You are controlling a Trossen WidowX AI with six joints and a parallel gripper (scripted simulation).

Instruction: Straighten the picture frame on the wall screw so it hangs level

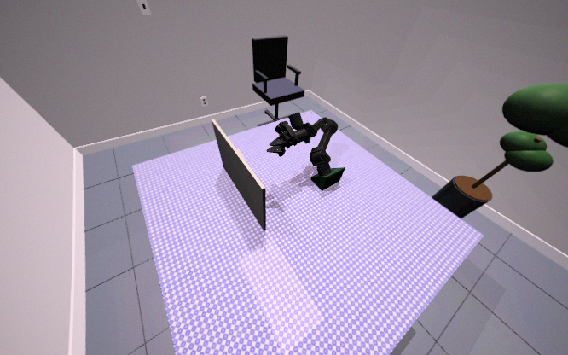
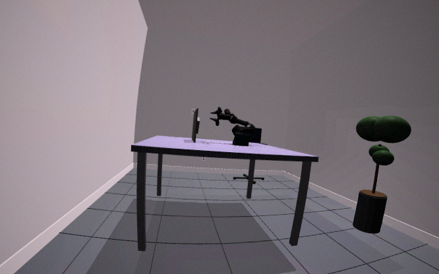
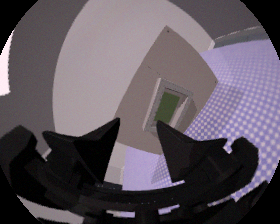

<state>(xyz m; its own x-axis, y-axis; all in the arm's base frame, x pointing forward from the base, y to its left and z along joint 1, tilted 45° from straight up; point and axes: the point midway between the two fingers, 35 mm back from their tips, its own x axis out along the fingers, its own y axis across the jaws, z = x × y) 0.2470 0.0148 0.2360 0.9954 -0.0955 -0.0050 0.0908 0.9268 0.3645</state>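
Right now the picture frame is 130 mm ahead of my gripper tip, 30 mm to the right of it and 110 mm below it. Also, from my gripper tip: wall panel (140 mm ahead, 30 mm to the right, 110 mm below).
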